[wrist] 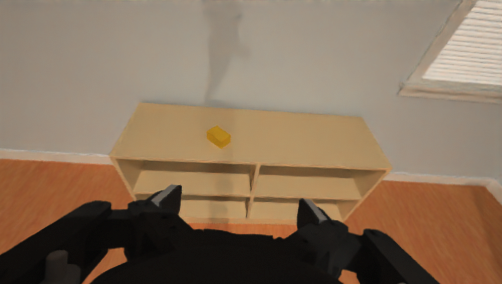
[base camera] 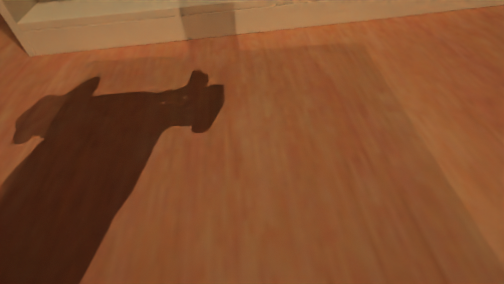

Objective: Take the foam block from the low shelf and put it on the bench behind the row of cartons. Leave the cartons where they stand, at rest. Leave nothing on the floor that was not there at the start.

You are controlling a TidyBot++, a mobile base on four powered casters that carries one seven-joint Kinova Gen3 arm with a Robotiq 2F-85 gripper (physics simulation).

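Places are measured from the arm's base along level axes (x back, y right, z up), in millimetres.
Where they show: gripper, fingertip midpoint: (wrist: 239, 204).
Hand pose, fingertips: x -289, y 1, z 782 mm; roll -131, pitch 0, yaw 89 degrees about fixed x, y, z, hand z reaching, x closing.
Observation:
Things, the pixels of their top centre, and the offset from my fingertips. "*": a spot on its surface instead. Level surfaces: height alone.
- yellow foam block, middle of its top: (wrist: 218, 133) dx -620, dy -116, dz -523 mm
- low shelf, its level: dz -568 mm
- window with blinds, surface spot: (wrist: 470, 50) * dx -969, dy +982, dz -172 mm
- wooden floor, its level: dz -1178 mm
A yellow foam block (wrist: 219, 137) lies on the top board of the low shelf (wrist: 305, 142), left of its middle, in the wrist view. The lower front edge of the low shelf (base camera: 110, 39) also shows at the top of the base camera view. My gripper (wrist: 239, 204) is open and empty, with its fingers spread wide at the bottom of the wrist view. The block is beyond the fingertips, apart from them. The bench and the cartons do not show in either view.
The shelf stands against a grey wall (wrist: 325, 65), with open compartments facing me. A window with blinds (wrist: 470, 50) is at the upper right. The arm's dark shadow (base camera: 125, 130) falls on the wooden floor (base camera: 300, 175) in front of the shelf.

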